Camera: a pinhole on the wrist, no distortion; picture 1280 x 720 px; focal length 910.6 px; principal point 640.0 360.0 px. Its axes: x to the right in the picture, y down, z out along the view. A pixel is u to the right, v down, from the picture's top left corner.
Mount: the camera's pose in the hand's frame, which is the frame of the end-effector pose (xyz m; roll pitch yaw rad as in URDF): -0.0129 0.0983 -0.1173 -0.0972 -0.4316 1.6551
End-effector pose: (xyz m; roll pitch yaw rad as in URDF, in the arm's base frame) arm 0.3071 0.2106 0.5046 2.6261 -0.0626 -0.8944
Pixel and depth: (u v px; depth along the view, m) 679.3 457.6 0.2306
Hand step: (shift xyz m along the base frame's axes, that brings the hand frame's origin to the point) -0.0715 0.0036 -0.0799
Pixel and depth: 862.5 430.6 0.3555
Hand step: -0.1441 -0.0431 -0.1985
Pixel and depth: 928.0 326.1 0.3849
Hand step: -0.1512 -0.0987 -0.2248
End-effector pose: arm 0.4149 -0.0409 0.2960 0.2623 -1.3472 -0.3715
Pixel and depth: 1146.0 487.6 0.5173
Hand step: -0.4640 0.1931 -0.0282
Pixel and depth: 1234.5 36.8 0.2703
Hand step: -0.1756 0.1634 0.1044
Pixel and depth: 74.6 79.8 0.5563
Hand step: -0.2689 -0.4249 0.1753
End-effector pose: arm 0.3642 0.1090 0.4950 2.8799 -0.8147 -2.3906
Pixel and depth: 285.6 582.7 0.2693
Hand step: 0.0500 -0.0761 -0.1341
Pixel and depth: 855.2 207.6 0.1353
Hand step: -0.0505 0.0539 -0.0017
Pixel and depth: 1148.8 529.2 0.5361
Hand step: -0.3219 0.0535 -0.4183
